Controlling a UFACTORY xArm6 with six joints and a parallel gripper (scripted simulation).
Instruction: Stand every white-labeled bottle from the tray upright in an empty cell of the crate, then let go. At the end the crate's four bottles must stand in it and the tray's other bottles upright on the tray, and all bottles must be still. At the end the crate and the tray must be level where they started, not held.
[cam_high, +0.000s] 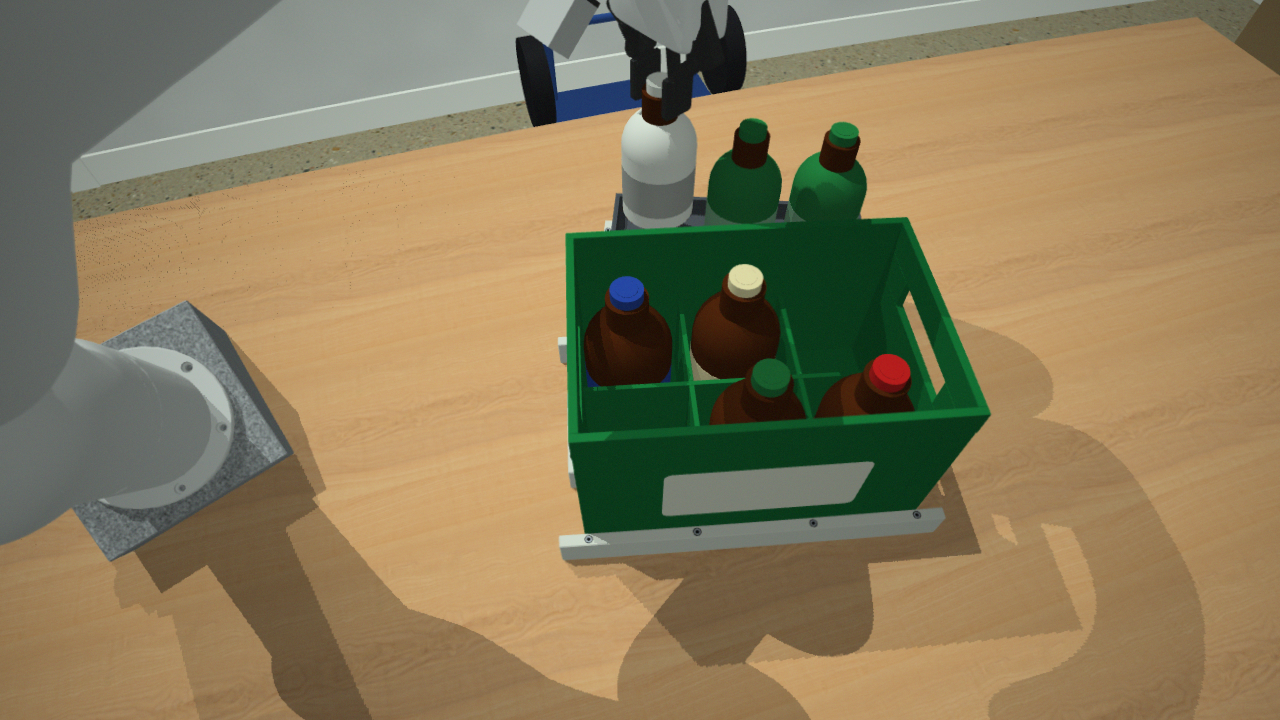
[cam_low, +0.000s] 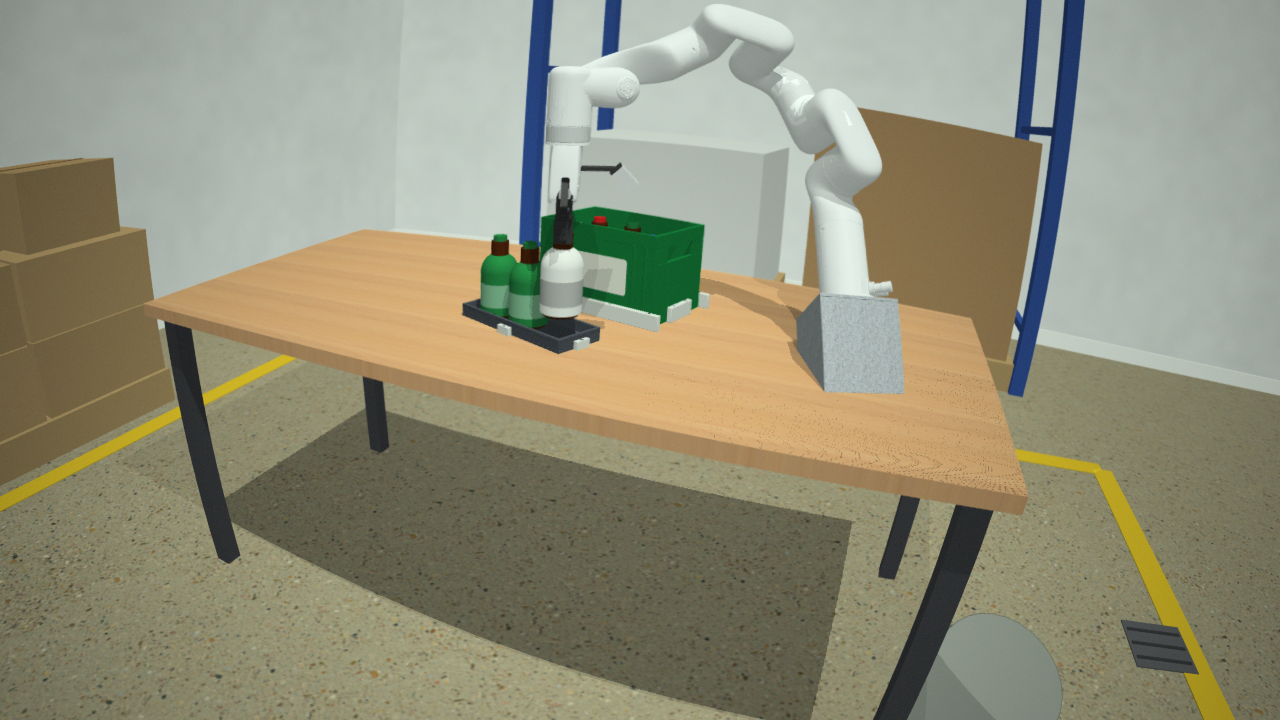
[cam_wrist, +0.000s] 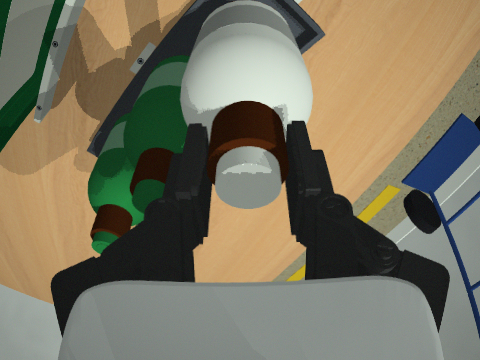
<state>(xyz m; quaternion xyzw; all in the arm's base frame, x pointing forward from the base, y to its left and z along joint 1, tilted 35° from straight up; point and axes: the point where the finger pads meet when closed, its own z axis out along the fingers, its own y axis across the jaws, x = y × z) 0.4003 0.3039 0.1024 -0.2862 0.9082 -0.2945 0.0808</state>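
Now: the white-labeled bottle 7 cm below my hand. Round my hand: green bottle 11 cm below, 8 cm ahead, 3 cm to the right; brown bottle 20 cm to the right, 11 cm below, 7 cm behind; dark tray 18 cm below, 8 cm ahead, 2 cm to the right.
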